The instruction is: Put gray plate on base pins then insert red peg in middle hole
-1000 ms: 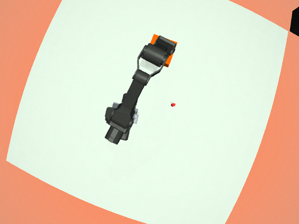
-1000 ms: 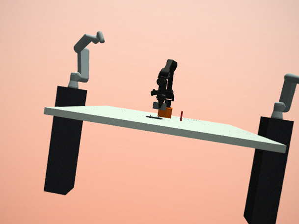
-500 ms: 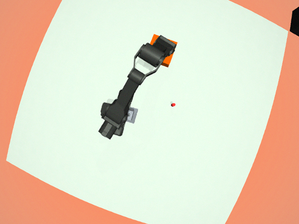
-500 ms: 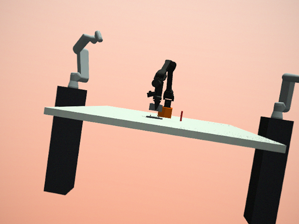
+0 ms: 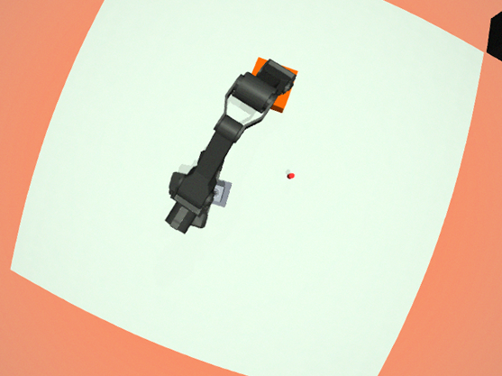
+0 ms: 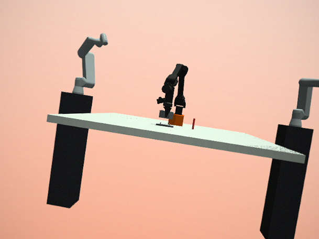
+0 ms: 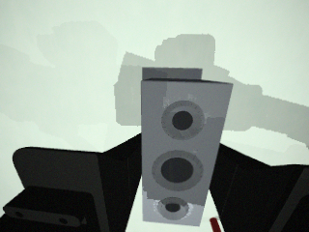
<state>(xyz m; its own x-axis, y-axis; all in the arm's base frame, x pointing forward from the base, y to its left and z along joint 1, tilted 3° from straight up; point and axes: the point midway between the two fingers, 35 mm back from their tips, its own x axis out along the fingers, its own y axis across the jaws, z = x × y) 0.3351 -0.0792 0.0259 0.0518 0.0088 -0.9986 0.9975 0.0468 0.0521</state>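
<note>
My gripper tip is 11 cm past the red peg, 20 cm to the right of it and 2 cm above it. From my gripper tip the other things lie so: gray plate (3 cm above).
</note>
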